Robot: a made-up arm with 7 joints. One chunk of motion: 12 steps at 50 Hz.
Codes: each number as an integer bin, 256 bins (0 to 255) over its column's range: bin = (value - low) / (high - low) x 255, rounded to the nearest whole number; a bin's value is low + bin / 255 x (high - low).
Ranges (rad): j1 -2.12..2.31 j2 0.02..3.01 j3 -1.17..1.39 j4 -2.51..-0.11 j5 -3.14..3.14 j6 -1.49..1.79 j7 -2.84..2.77
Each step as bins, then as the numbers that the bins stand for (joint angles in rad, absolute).
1 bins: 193 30 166 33 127 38 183
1 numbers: 1.2329 0.3718 0.4965 -2.1994 -0.0123 -1.0012 1.1860
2 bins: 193 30 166 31 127 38 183
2 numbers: 1.2329 0.3718 0.4965 -2.2182 -0.0123 -1.0012 1.1860
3 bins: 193 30 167 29 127 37 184
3 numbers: 1.2329 0.3718 0.5065 -2.2371 -0.0123 -1.0141 1.2080
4 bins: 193 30 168 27 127 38 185
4 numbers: 1.2329 0.3718 0.5166 -2.2559 -0.0123 -1.0012 1.2300
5 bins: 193 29 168 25 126 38 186
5 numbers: 1.2329 0.3600 0.5166 -2.2747 -0.0369 -1.0012 1.2520
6 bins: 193 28 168 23 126 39 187
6 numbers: 1.2329 0.3483 0.5166 -2.2935 -0.0369 -0.9884 1.2740
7 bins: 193 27 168 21 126 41 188
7 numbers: 1.2329 0.3366 0.5166 -2.3124 -0.0369 -0.9626 1.2960
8 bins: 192 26 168 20 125 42 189
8 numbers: 1.2155 0.3249 0.5166 -2.3218 -0.0616 -0.9498 1.3180
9 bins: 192 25 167 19 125 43 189
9 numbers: 1.2155 0.3131 0.5065 -2.3312 -0.0616 -0.9369 1.3180
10 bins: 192 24 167 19 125 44 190
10 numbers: 1.2155 0.3014 0.5065 -2.3312 -0.0616 -0.9240 1.3400
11 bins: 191 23 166 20 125 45 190
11 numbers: 1.1982 0.2897 0.4965 -2.3218 -0.0616 -0.9112 1.3400
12 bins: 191 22 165 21 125 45 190
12 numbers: 1.1982 0.2780 0.4865 -2.3124 -0.0616 -0.9112 1.3400
